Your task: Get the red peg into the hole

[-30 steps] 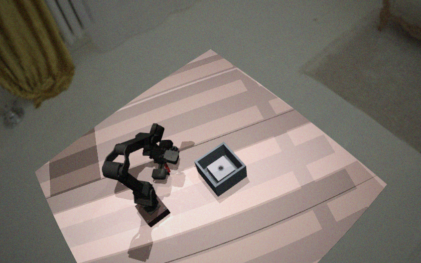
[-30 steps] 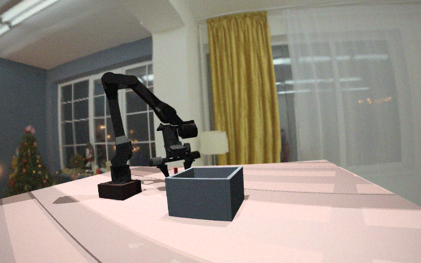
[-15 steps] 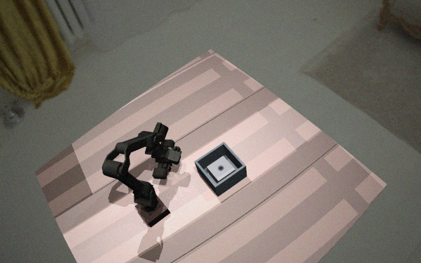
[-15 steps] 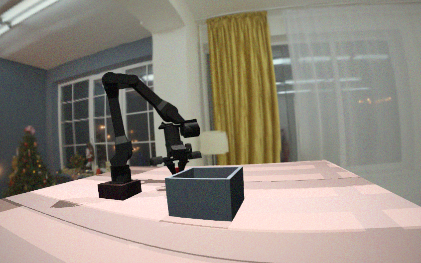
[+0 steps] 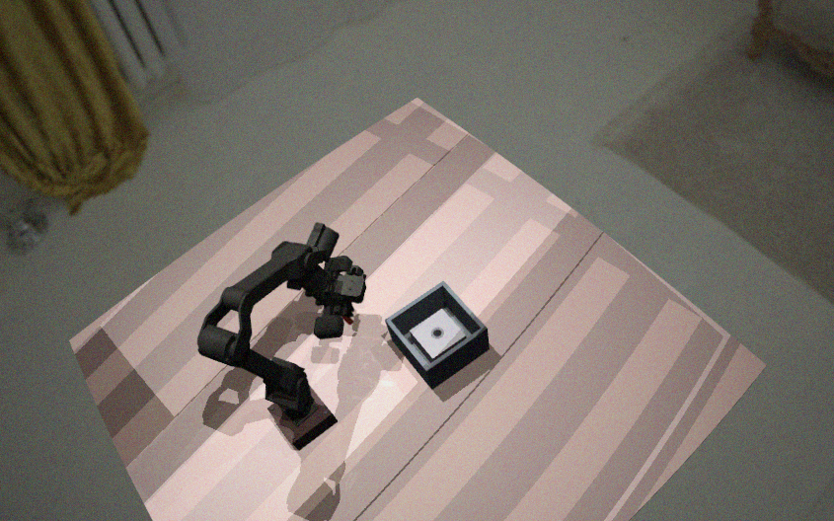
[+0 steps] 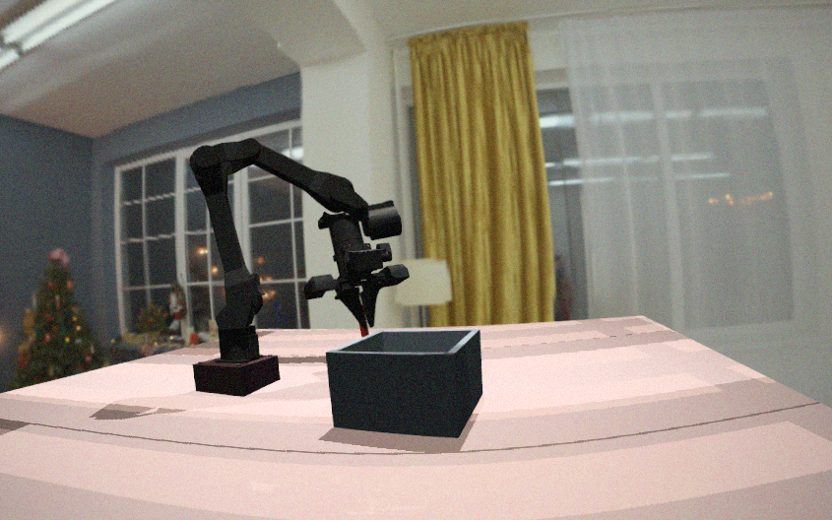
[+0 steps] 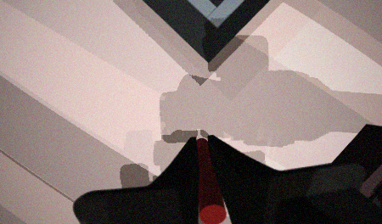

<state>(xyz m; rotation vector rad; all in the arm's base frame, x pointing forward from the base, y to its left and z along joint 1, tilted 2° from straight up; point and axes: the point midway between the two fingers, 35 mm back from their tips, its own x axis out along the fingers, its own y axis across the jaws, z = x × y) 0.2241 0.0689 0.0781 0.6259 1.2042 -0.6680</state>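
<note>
The white plate lies 16 cm to the right of my gripper tip, 10 cm ahead of it and 5 cm below it. The rest, counted from my gripper tip: blue-grey box 16 cm to the right, 10 cm ahead, 7 cm below; red peg 2 cm to the left, 1 cm behind.
</note>
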